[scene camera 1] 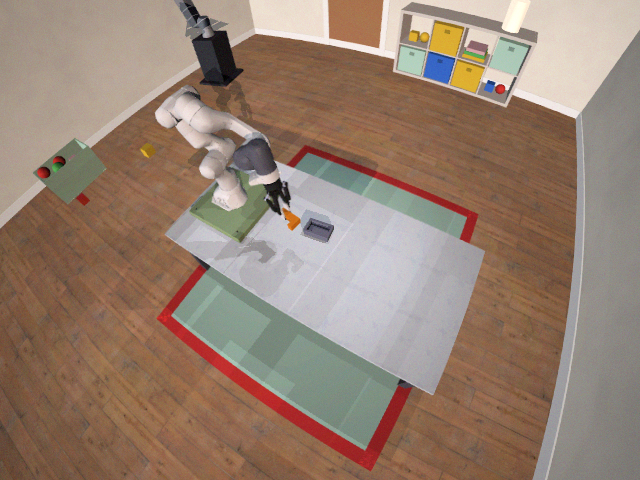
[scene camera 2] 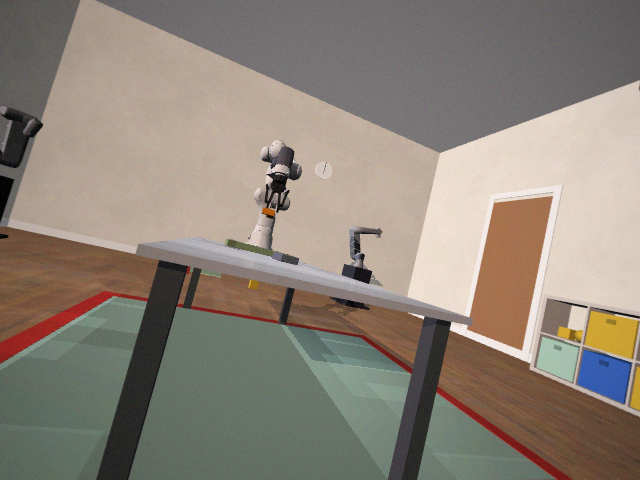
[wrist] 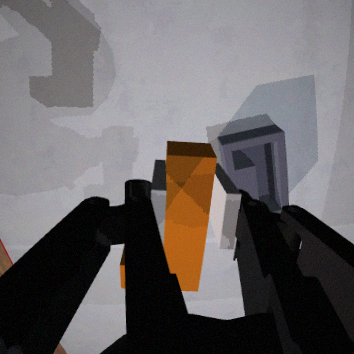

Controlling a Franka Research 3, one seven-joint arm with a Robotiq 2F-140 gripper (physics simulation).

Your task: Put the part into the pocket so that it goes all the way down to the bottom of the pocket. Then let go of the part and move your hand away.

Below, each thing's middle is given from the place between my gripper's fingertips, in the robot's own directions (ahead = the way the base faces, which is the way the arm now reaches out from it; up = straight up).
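The dark grey pocket block (wrist: 255, 159) is 120 mm ahead of my hand, 90 mm to the left of it and 190 mm below it. As for the orange L-shaped block (wrist: 190, 166), my hand is 10 mm below it, 20 mm short of it and 20 mm to the left of it. Going by their middles, the orange L-shaped block is the nearest to my hand of the things named here.
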